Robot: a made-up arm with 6 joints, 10 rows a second.
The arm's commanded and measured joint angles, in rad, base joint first. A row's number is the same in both.
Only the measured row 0 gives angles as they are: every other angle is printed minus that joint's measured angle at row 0.
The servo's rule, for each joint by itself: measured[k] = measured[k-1] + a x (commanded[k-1-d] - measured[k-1]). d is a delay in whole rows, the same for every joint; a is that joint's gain. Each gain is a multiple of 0.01, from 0.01 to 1. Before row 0 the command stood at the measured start. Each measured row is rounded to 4 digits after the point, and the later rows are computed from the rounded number. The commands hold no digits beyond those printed.
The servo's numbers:
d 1
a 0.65 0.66 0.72 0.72 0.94 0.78
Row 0, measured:
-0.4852 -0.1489 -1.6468 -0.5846 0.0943 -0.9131
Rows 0 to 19, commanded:
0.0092 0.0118 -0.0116 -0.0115 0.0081 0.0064
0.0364 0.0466 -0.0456 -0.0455 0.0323 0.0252
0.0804 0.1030 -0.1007 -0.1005 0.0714 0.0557
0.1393 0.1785 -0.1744 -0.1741 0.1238 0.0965
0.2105 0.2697 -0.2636 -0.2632 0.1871 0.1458
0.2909 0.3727 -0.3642 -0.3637 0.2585 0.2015
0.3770 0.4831 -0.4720 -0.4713 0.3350 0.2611
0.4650 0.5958 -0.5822 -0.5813 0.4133 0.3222
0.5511 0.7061 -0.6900 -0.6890 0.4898 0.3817
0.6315 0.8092 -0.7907 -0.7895 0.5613 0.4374
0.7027 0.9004 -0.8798 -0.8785 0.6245 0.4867
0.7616 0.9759 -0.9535 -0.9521 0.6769 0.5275
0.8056 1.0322 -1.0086 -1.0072 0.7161 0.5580
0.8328 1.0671 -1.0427 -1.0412 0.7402 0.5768
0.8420 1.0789 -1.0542 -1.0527 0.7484 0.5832
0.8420 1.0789 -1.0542 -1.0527 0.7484 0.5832
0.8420 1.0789 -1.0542 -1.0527 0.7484 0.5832
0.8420 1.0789 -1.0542 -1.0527 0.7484 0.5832
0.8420 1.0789 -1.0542 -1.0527 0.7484 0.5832
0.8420 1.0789 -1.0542 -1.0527 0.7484 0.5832
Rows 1 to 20, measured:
0.0000 0.0000 0.0000 0.0000 0.0000 0.0000
0.0060 0.0078 -0.0084 -0.0083 0.0076 0.0050
0.0258 0.0334 -0.0352 -0.0351 0.0308 0.0208
0.0613 0.0793 -0.0824 -0.0822 0.0690 0.0480
0.1120 0.1448 -0.1486 -0.1484 0.1205 0.0858
0.1760 0.2272 -0.2314 -0.2311 0.1831 0.1326
0.2507 0.3232 -0.3270 -0.3266 0.2540 0.1863
0.3328 0.4287 -0.4314 -0.4308 0.3301 0.2446
0.4187 0.5390 -0.5400 -0.5392 0.4083 0.3051
0.5048 0.6493 -0.6480 -0.6471 0.4849 0.3648
0.5872 0.7548 -0.7507 -0.7496 0.5567 0.4214
0.6623 0.8509 -0.8437 -0.8424 0.6204 0.4723
0.7268 0.9334 -0.9228 -0.9214 0.6735 0.5154
0.7780 0.9986 -0.9846 -0.9832 0.7135 0.5486
0.8136 1.0438 -1.0264 -1.0250 0.7386 0.5706
0.8321 1.0670 -1.0464 -1.0449 0.7478 0.5804
0.8385 1.0749 -1.0520 -1.0505 0.7484 0.5826
0.8408 1.0775 -1.0536 -1.0521 0.7484 0.5831
0.8416 1.0784 -1.0540 -1.0525 0.7484 0.5832
0.8419 1.0787 -1.0541 -1.0526 0.7484 0.5832

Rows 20 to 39, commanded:
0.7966 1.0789 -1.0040 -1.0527 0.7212 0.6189
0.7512 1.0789 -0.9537 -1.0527 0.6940 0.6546
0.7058 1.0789 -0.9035 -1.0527 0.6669 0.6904
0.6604 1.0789 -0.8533 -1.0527 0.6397 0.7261
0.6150 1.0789 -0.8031 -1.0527 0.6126 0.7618
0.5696 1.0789 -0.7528 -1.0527 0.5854 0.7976
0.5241 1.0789 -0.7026 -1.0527 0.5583 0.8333
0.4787 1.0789 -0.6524 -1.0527 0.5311 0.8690
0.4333 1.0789 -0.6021 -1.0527 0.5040 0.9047
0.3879 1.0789 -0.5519 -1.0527 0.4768 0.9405
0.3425 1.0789 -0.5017 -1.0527 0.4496 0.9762
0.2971 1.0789 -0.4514 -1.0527 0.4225 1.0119
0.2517 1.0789 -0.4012 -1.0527 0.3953 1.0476
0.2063 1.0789 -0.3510 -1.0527 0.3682 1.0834
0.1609 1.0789 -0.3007 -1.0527 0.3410 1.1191
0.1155 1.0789 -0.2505 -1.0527 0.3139 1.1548
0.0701 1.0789 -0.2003 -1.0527 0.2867 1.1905
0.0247 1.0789 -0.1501 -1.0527 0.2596 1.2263
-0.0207 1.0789 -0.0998 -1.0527 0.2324 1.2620
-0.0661 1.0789 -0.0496 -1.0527 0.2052 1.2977
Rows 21 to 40, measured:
0.8420 1.0788 -1.0542 -1.0527 0.7484 0.5832
0.8125 1.0789 -1.0181 -1.0527 0.7228 0.6110
0.7727 1.0789 -0.9717 -1.0527 0.6957 0.6450
0.7292 1.0789 -0.9226 -1.0527 0.6686 0.6804
0.6845 1.0789 -0.8727 -1.0527 0.6414 0.7160
0.6393 1.0789 -0.8226 -1.0527 0.6143 0.7517
0.5940 1.0789 -0.7723 -1.0527 0.5871 0.7875
0.5486 1.0789 -0.7221 -1.0527 0.5600 0.8232
0.5032 1.0789 -0.6719 -1.0527 0.5328 0.8589
0.4578 1.0789 -0.6216 -1.0527 0.5057 0.8946
0.4124 1.0789 -0.5714 -1.0527 0.4785 0.9304
0.3670 1.0789 -0.5212 -1.0527 0.4513 0.9661
0.3216 1.0789 -0.4709 -1.0527 0.4242 1.0018
0.2762 1.0789 -0.4207 -1.0527 0.3970 1.0375
0.2308 1.0789 -0.3705 -1.0527 0.3699 1.0733
0.1854 1.0789 -0.3202 -1.0527 0.3427 1.1090
0.1400 1.0789 -0.2700 -1.0527 0.3156 1.1447
0.0946 1.0789 -0.2198 -1.0527 0.2884 1.1804
0.0492 1.0789 -0.1696 -1.0527 0.2613 1.2162
0.0038 1.0789 -0.1193 -1.0527 0.2341 1.2519

